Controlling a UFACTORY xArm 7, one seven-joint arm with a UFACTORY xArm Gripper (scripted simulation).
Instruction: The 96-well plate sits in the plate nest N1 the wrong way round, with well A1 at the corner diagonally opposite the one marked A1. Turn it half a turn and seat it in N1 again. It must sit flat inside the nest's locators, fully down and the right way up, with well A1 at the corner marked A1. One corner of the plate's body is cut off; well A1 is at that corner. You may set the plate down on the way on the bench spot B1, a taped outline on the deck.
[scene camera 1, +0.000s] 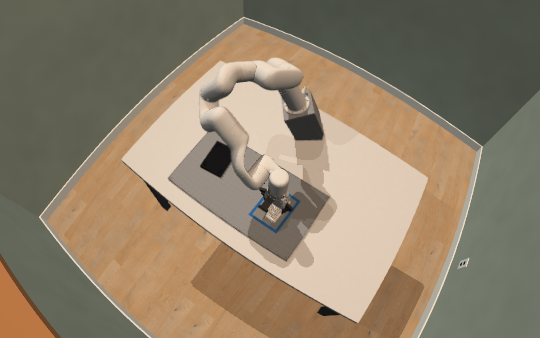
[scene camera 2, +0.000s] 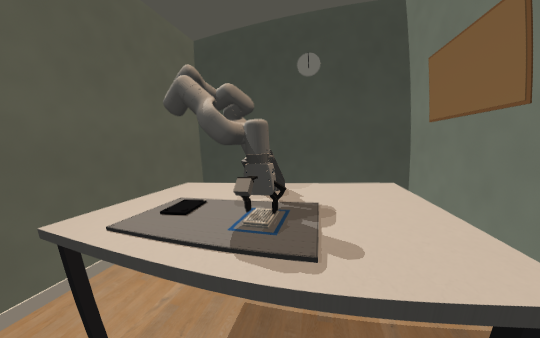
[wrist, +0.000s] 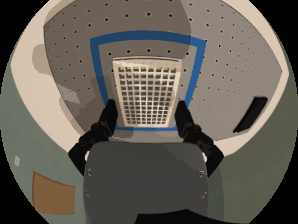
In view: the gripper (scene camera 2: 261, 211) and a white 96-well plate (wrist: 145, 107).
The gripper also shows in the wrist view (wrist: 146, 107).
